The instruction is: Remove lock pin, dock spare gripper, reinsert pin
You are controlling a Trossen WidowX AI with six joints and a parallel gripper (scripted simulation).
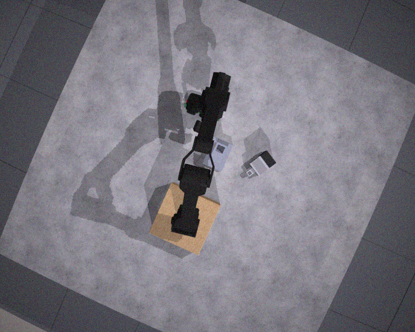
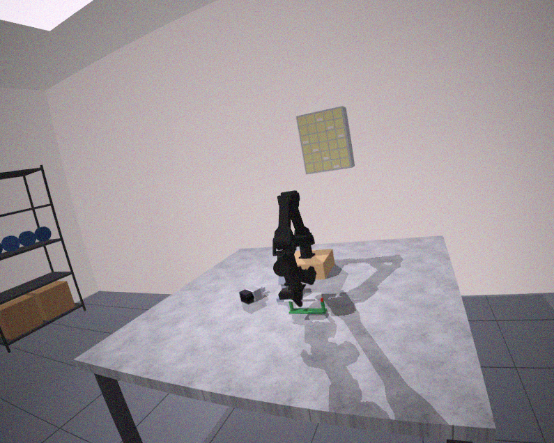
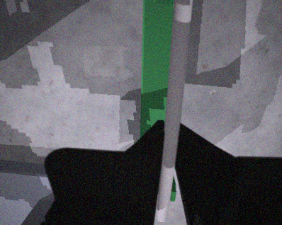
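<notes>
The green cradle is 2 cm to the left of my gripper tip and 1 cm behind it. Round my gripper tip: socket mount 11 cm to the right, 11 cm behind, 3 cm above; then spare gripper 26 cm to the right, 8 cm behind.
</notes>
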